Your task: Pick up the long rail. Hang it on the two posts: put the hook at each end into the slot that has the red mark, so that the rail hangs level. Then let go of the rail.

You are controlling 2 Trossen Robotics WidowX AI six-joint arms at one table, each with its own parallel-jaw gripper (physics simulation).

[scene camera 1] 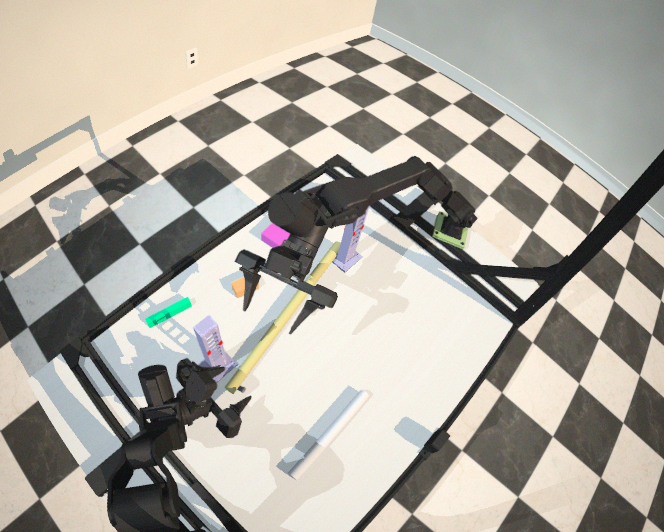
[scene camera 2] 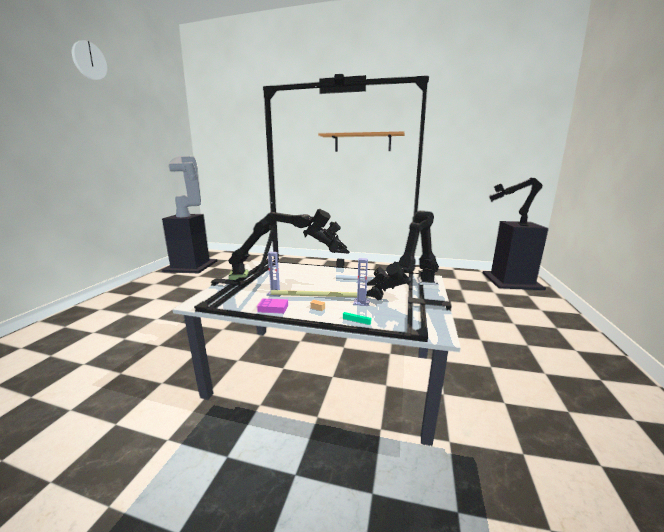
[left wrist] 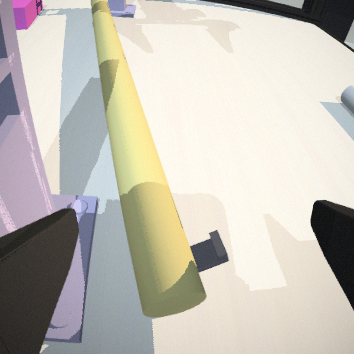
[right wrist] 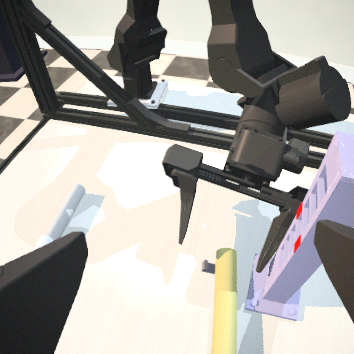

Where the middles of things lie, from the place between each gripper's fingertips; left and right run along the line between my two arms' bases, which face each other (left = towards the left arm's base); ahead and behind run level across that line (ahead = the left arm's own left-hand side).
Now: right hand 40 mm short of the long yellow rail (scene camera 1: 235, 382), 130 mm to the left of it and 210 mm above it. Round my right hand: pale grey rod (right wrist: 56, 224) 210 mm behind, 50 mm to the left, 220 mm below.
My left gripper is now 2 cm short of the long yellow rail, 22 cm to the left of it and 2 cm above it. The rest, counted from my left hand: pale grey rod 22 cm behind, 3 cm to the right, 3 cm below.
